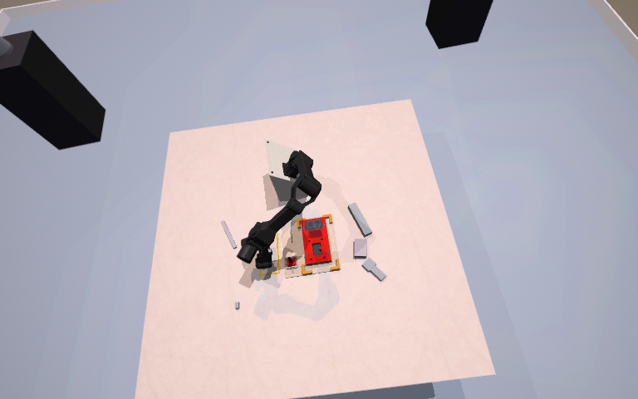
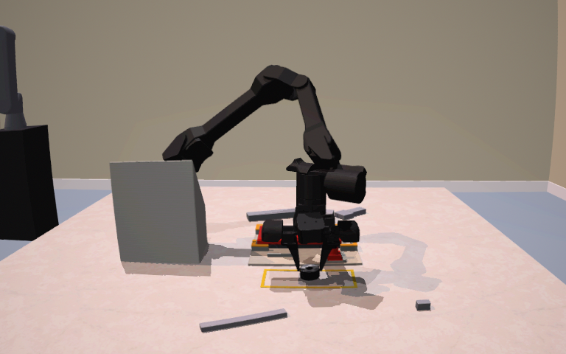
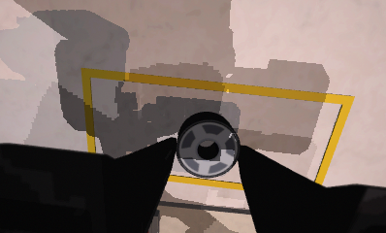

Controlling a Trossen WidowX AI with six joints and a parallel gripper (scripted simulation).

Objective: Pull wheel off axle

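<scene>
The wheel lies right at my gripper tip.
</scene>
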